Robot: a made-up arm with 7 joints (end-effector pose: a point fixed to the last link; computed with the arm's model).
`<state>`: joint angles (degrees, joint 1 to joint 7).
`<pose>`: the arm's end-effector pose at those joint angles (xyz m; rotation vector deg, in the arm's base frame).
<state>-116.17 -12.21 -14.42 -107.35 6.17 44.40 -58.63</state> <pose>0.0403 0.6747 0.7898 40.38 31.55 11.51</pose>
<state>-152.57 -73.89 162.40 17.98 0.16 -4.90 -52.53</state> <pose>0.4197 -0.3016 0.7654 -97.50 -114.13 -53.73</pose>
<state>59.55 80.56 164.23 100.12 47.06 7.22 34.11</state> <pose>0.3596 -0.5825 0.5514 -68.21 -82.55 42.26</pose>
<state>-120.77 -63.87 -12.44 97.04 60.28 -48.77 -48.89</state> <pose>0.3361 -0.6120 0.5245 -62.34 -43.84 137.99</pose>
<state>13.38 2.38 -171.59 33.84 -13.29 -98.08 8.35</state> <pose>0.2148 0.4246 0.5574 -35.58 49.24 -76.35</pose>
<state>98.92 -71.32 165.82 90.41 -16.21 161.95 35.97</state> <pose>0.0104 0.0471 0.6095 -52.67 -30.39 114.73</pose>
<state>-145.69 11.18 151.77 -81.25 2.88 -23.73 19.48</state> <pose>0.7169 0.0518 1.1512 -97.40 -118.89 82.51</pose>
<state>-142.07 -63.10 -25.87 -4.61 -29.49 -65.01 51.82</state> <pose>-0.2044 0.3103 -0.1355 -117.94 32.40 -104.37</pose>
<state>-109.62 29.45 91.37 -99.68 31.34 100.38 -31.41</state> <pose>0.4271 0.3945 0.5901 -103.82 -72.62 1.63</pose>
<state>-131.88 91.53 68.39 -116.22 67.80 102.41 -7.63</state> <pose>0.4236 -0.0491 0.1958 -65.88 40.47 16.27</pose>
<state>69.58 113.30 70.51 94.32 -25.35 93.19 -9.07</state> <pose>0.0946 -0.3139 0.4290 -14.55 -31.91 -57.72</pose>
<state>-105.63 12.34 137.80 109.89 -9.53 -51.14 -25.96</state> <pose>-0.5643 -0.1950 0.5261 -112.24 0.91 2.15</pose>
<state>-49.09 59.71 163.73 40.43 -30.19 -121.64 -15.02</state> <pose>0.5182 -0.1962 0.7864 -29.44 -85.47 153.70</pose>
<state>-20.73 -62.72 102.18 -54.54 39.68 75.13 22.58</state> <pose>-0.1614 -0.3198 0.6996 -91.48 91.76 -84.87</pose>
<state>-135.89 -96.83 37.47 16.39 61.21 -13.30 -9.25</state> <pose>-0.3184 -0.5375 0.8516 -31.09 78.34 91.13</pose>
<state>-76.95 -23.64 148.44 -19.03 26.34 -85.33 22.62</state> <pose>0.2021 0.3459 1.1208 19.53 111.01 -28.12</pose>
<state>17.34 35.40 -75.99 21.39 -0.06 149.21 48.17</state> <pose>-0.0644 -0.2083 0.3115 -120.90 55.80 -4.72</pose>
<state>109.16 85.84 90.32 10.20 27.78 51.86 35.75</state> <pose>-0.0116 0.0062 0.7447 -56.44 125.49 -100.24</pose>
